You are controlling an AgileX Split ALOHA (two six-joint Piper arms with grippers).
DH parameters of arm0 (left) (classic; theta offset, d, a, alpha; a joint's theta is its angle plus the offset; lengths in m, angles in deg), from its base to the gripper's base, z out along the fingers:
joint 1: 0 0.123 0 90
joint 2: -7.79 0 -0.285 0
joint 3: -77.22 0 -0.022 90
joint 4: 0 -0.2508 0 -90
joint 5: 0 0 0.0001 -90
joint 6: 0 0.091 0 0
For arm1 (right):
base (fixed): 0 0 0 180
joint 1: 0 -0.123 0 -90
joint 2: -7.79 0 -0.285 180
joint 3: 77.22 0 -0.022 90
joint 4: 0 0.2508 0 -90
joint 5: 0 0 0.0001 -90
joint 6: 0 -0.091 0 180
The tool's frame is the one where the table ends.
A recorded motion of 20 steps. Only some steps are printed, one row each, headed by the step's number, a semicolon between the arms.
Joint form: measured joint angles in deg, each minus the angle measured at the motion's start. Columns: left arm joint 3, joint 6, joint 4, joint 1, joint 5, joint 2; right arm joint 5, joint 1, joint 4, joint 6, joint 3, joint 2.
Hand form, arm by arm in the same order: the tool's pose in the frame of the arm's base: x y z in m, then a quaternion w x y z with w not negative. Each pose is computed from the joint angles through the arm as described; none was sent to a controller.
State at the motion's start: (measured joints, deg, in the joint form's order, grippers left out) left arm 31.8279 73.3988 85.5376 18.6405 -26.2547 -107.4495; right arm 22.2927 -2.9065 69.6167 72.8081 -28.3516 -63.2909
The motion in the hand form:
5: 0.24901 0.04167 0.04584 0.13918 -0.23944 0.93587 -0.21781; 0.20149 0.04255 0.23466 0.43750 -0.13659 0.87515 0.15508
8: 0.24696 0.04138 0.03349 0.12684 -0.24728 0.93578 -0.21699; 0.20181 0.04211 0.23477 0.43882 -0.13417 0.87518 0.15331
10: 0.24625 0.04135 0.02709 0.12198 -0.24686 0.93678 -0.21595; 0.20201 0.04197 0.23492 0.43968 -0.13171 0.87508 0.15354
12: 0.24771 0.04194 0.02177 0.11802 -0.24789 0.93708 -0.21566; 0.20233 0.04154 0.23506 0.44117 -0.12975 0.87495 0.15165
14: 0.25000 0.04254 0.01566 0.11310 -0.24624 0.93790 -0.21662; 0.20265 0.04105 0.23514 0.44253 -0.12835 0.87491 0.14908
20: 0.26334 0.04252 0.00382 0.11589 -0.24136 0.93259 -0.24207; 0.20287 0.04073 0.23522 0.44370 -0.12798 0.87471 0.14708
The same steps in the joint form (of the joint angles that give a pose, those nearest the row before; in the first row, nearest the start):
5: 0.12 8.92 9.80 0.00 0.04 -6.83; -0.31 0.00 1.28 1.24 0.00 0.00
8: 0.11 12.06 13.13 0.00 0.11 -9.77; -0.65 0.00 1.42 1.24 0.00 0.00
10: 0.23 14.18 14.82 0.00 0.11 -11.33; -0.80 0.00 1.70 1.26 0.00 0.00
12: 0.86 14.97 15.53 0.00 0.11 -12.77; -1.14 0.00 1.89 1.36 0.00 0.00
14: 1.80 15.48 15.67 0.00 -0.01 -14.46; -1.51 0.00 1.96 1.44 0.00 0.00
20: 5.32 16.01 15.83 0.00 -3.14 -18.57; -1.76 0.00 2.07 1.63 0.00 0.00

